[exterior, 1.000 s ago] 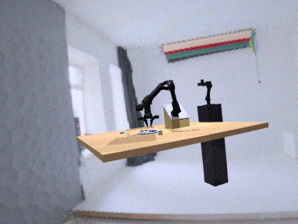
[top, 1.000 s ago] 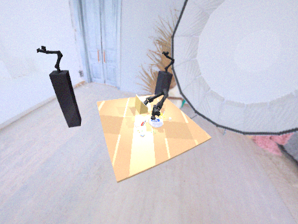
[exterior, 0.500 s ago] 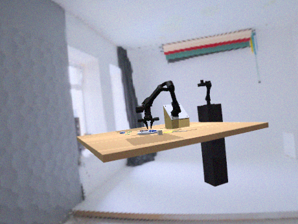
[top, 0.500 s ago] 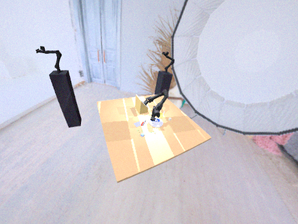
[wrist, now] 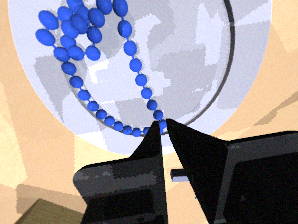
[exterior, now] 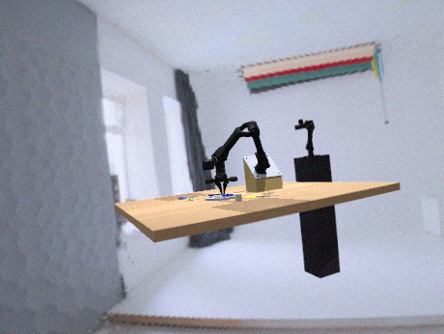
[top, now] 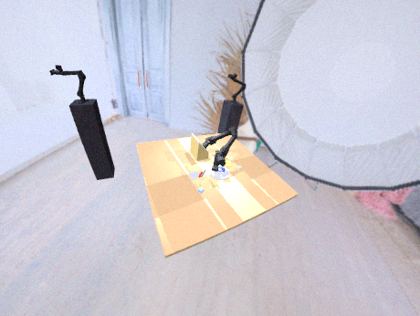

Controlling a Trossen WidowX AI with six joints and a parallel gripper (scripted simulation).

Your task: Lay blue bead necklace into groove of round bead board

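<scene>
My gripper tip is now 50 mm to the right of the round bead board, 30 mm short of it and 10 mm above it. The rest, counted from my gripper tip: yellow flat piece: 210 mm to the left, 100 mm behind, 10 mm below; then red-and-grey object: 140 mm to the right, 10 mm below; then white cylinder: 280 mm to the left, 30 mm ahead.
</scene>
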